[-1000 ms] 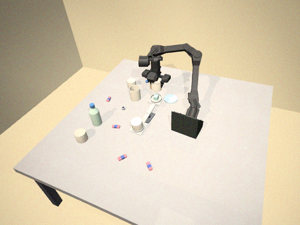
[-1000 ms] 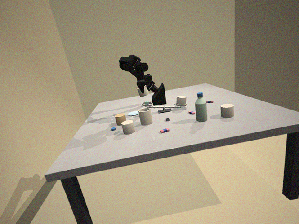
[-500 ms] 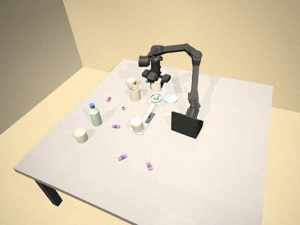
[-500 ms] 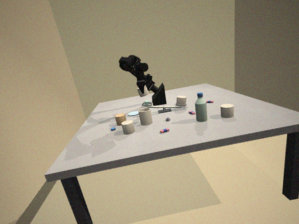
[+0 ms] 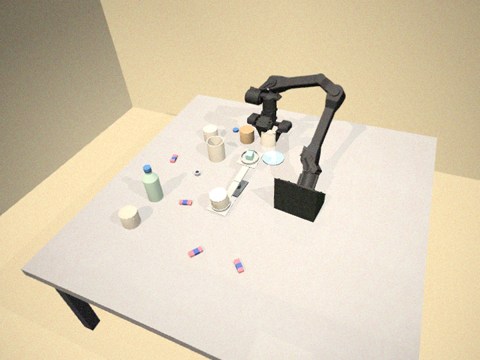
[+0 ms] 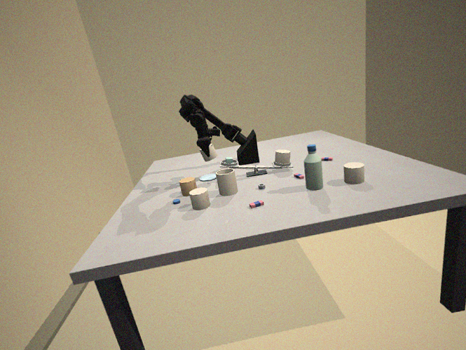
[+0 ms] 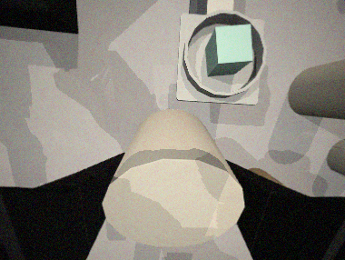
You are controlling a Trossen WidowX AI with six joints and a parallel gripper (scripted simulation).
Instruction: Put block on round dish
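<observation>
Right now my gripper tip is 6 cm short of the green block, 9 cm to the right of it and 4 cm above it. Round my gripper tip: pale blue round dish: 1 cm behind, 2 cm to the right, 12 cm below; then balance: 7 cm ahead, 21 cm to the left, 8 cm below; then orange cylinder: 17 cm ahead, 10 cm to the right, 9 cm below.
</observation>
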